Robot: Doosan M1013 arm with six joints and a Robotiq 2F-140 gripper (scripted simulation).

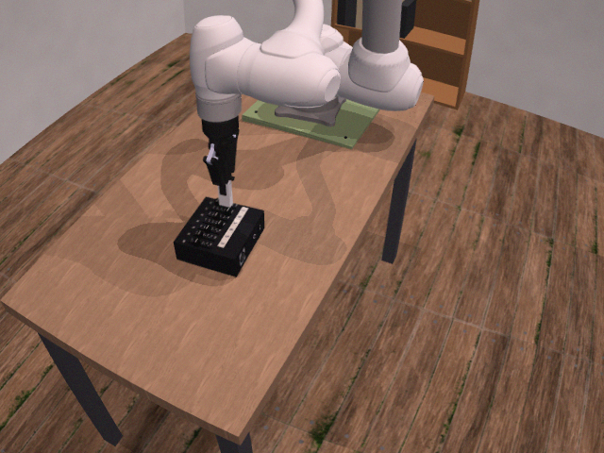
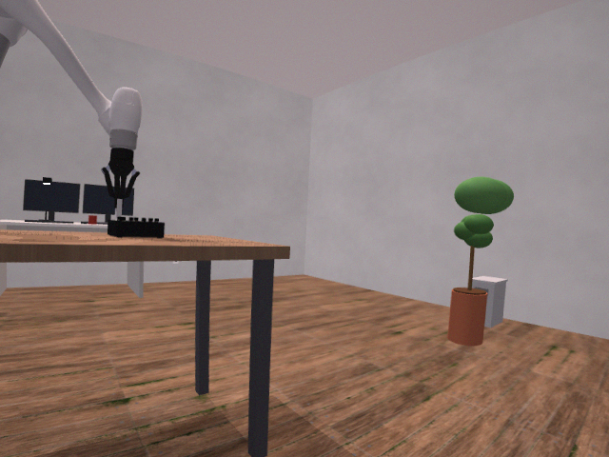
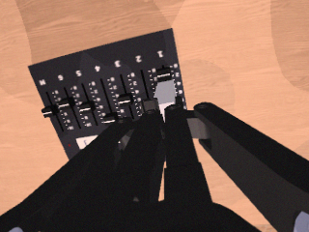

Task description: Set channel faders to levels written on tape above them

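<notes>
My gripper is now 20 mm to the left of the channel 1 fader and 30 mm above it. The rest, counted from my hand: channel 6 fader: 110 mm ahead, 20 mm to the right, 30 mm below; then channel 2 fader: 20 mm ahead, 10 mm to the left, 30 mm below; then channel 4 fader: 70 mm ahead, 10 mm to the left, 30 mm below.
</notes>
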